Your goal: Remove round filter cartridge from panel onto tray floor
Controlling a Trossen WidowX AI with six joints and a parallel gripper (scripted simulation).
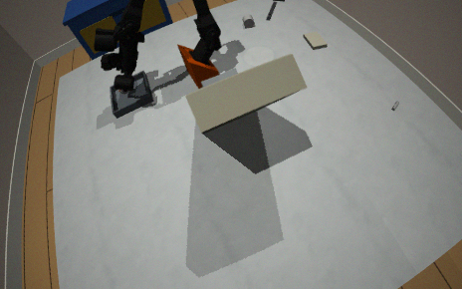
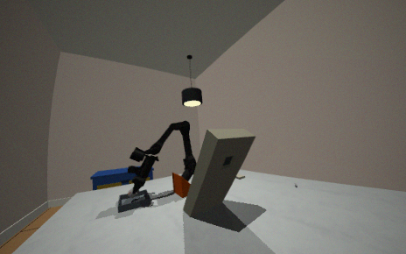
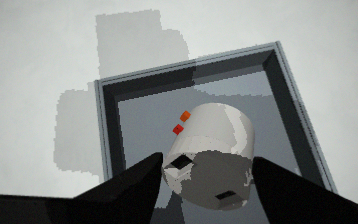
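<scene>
Now: gripper tip right at the round filter cartridge. The rest, counted from my gripper tip: tan service panel (380 mm ahead, 260 mm to the left, 120 mm above); tray (50 mm below); tan flat block (120 mm ahead, 720 mm to the left, 50 mm below).
</scene>
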